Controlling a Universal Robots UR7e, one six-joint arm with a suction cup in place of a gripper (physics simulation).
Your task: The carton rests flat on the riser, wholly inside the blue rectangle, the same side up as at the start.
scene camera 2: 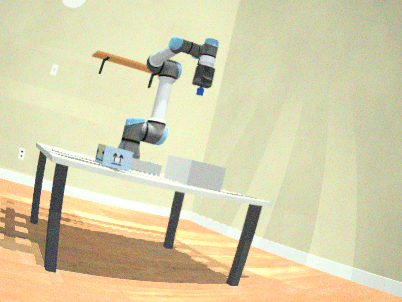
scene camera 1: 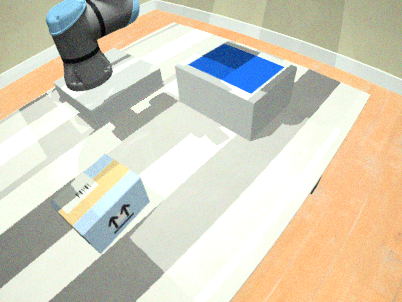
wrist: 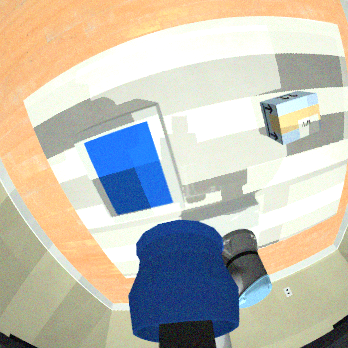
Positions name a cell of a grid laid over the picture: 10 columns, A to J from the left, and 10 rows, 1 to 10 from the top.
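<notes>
Suction cup (wrist: F8) carrying nothing. Carton (scene camera 1: C7) on the table, visible also in scene camera 2 (scene camera 2: C6) and in the wrist view (wrist: I4). Grey riser (scene camera 2: E6), on the table too.
</notes>
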